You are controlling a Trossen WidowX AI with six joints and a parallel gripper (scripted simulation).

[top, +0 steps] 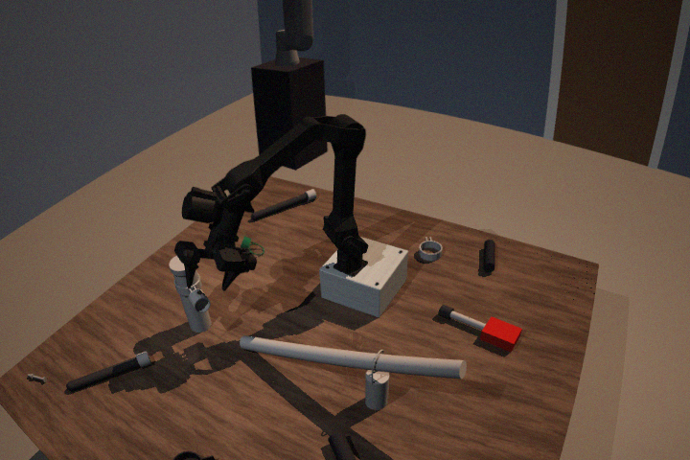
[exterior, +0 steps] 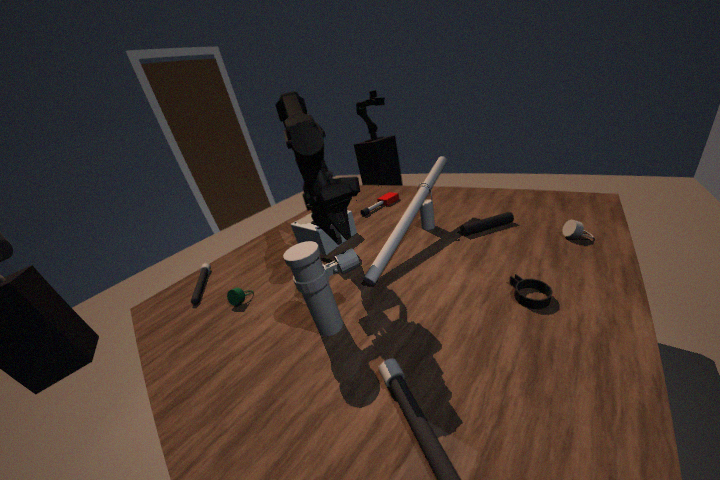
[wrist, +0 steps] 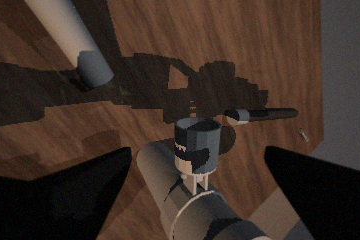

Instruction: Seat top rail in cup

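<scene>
Now: gripper tip 30 mm to the left of the rail-end cup, 30 mm above it and 10 mm short of it. Also, from my gripper tip: green piece 330 mm behind, 190 mm to the right, 160 mm below; then dark cylinder 680 mm behind, 410 mm to the left, 160 mm below; then short post 410 mm to the left, 70 mm below, 70 mm behind.
</scene>
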